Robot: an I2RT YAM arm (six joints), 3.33 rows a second.
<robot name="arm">
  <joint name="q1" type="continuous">
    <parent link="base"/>
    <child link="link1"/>
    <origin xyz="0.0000 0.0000 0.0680" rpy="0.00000 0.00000 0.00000"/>
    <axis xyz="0 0 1"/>
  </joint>
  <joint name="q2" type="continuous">
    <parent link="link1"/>
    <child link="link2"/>
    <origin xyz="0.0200 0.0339 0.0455" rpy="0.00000 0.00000 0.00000"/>
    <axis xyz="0 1 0"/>
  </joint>
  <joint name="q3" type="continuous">
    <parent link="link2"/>
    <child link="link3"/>
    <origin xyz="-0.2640 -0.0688 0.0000" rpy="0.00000 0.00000 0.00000"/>
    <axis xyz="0 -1 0"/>
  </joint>
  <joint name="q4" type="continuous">
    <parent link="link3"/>
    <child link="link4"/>
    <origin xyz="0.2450 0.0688 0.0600" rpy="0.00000 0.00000 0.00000"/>
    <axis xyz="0 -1 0"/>
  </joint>
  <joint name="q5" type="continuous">
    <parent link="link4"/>
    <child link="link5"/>
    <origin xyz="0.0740 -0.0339 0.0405" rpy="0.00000 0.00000 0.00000"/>
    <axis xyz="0 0 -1"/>
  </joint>
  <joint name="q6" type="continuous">
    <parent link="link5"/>
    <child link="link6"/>
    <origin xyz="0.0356 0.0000 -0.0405" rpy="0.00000 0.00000 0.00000"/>
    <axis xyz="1 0 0"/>
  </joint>
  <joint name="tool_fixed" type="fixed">
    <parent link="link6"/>
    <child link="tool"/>
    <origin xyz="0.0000 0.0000 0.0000" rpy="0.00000 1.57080 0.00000"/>
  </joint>
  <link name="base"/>
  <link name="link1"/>
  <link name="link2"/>
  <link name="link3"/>
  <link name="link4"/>
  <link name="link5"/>
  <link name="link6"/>
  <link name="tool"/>
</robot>
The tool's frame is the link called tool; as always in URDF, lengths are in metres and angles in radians. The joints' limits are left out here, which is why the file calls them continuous.
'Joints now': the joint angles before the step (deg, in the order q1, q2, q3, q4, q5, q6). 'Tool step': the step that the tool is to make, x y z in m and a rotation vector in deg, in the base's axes. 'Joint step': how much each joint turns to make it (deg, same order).
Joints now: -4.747 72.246 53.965 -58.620 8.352 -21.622
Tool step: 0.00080 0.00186 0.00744 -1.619 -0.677 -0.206
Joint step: 0.793 -0.262 1.407 -0.970 1.753 0.616
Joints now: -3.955 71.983 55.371 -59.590 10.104 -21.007
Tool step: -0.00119 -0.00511 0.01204 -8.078 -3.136 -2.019
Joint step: -0.086 -1.755 0.871 1.136 8.069 -0.265
